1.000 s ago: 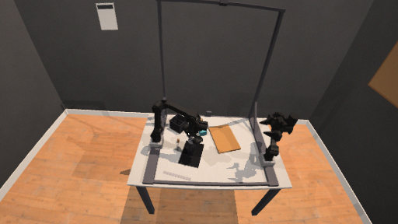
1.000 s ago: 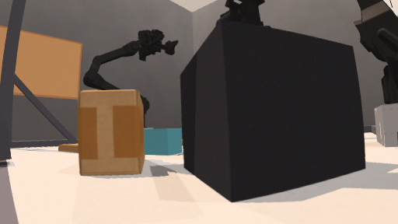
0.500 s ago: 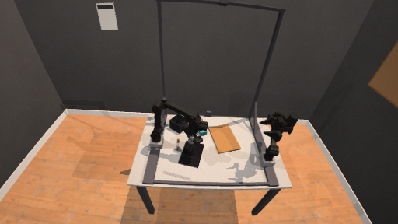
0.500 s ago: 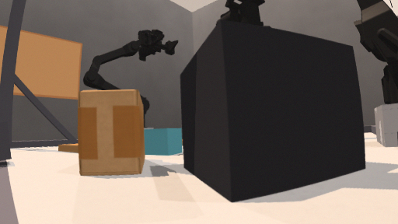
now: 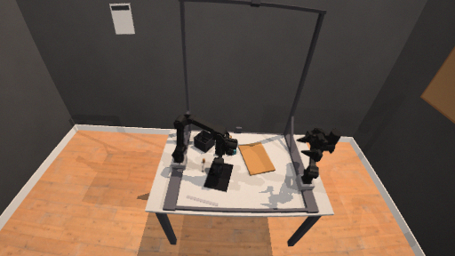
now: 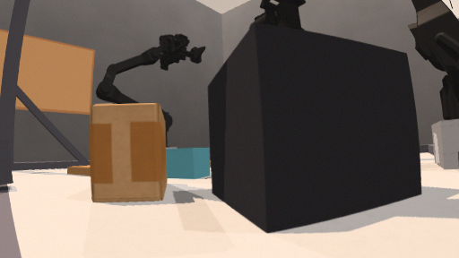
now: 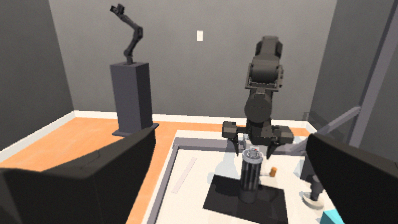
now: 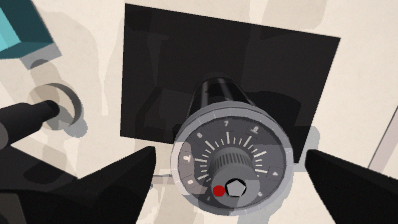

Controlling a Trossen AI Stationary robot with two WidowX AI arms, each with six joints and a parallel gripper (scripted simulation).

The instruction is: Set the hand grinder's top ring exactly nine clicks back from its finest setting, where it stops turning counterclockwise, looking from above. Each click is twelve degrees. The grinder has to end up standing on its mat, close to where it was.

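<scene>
Right now the grey top ring is 3 cm below my right hand. Round my right hand: black mat 18 cm below; then teal block 23 cm behind, 16 cm below, 6 cm to the left; then orange-knobbed handle 17 cm below, 12 cm to the right, 5 cm behind.
</scene>
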